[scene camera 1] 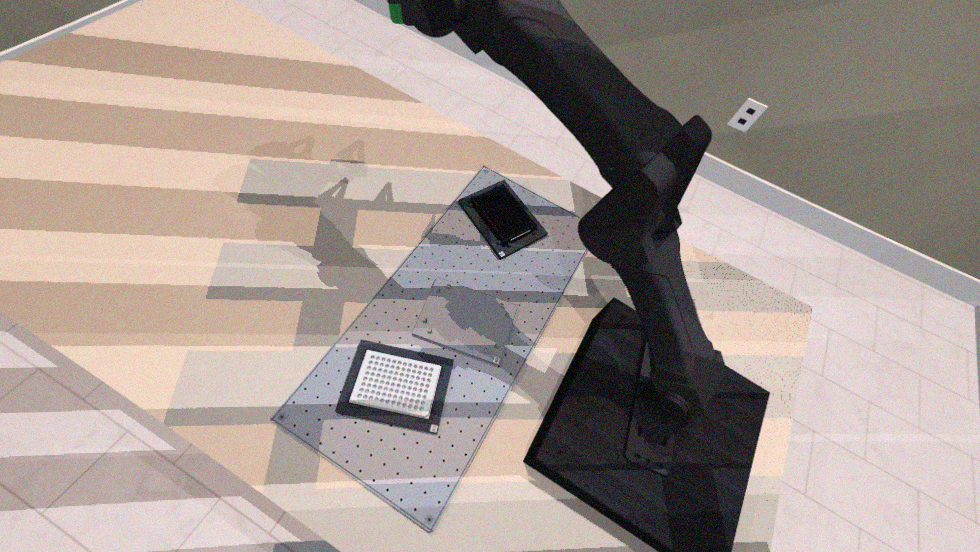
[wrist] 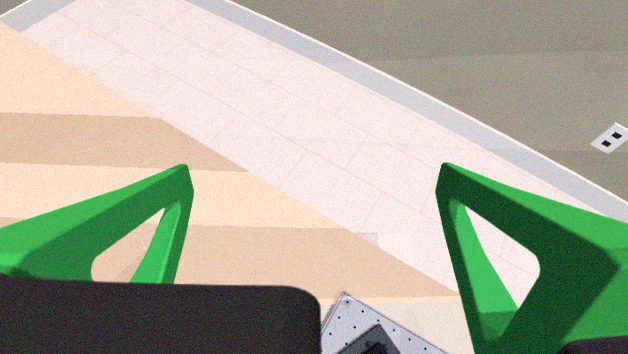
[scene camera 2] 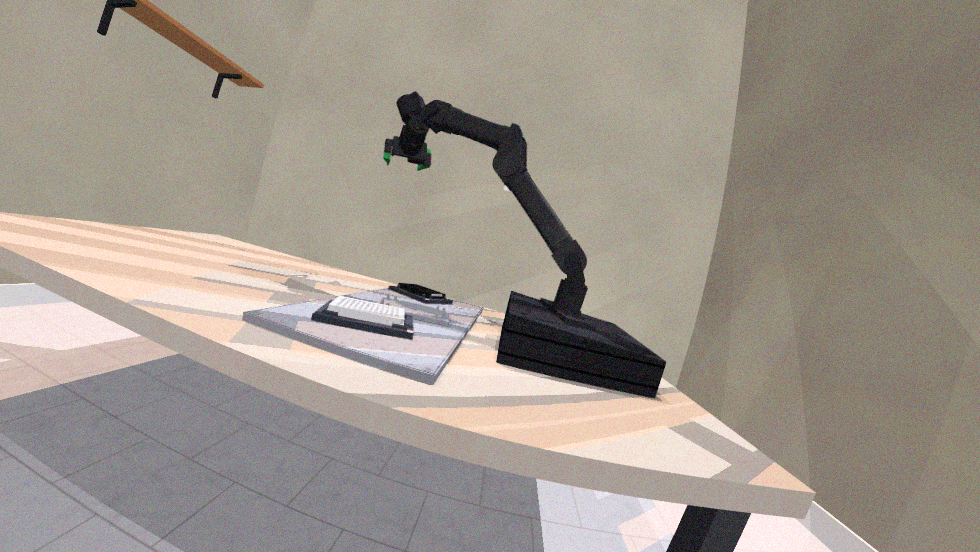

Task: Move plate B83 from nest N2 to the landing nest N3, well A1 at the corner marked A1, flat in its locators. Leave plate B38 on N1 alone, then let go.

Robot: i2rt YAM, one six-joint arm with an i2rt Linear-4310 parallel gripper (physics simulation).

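Observation:
A white plate with rows of wells point(scene camera 1: 395, 382) point(scene camera 2: 366, 310) sits in a dark nest point(scene camera 1: 384, 416) point(scene camera 2: 363, 327) at the near end of the perforated board. A black plate point(scene camera 1: 506, 212) sits in another dark nest point(scene camera 1: 488, 236) at the far end. Between them is a pale grey nest point(scene camera 1: 480, 346) with small locators and no plate, partly in the arm's shadow. Plate and nest labels are too small to read. My gripper point(scene camera 2: 404, 165) point(wrist: 314, 177) is open and empty, high above the table and well away from both plates. In scene camera 1 it is mostly out of frame.
The perforated board point(scene camera 1: 384, 459) point(scene camera 2: 418, 366) point(wrist: 350, 312) lies on the striped, sunlit wooden table point(scene camera 1: 61, 157). The arm's black base block point(scene camera 1: 576, 411) point(scene camera 2: 579, 356) stands to its right. A wooden wall shelf point(scene camera 2: 185, 41) hangs at the upper left in scene camera 2.

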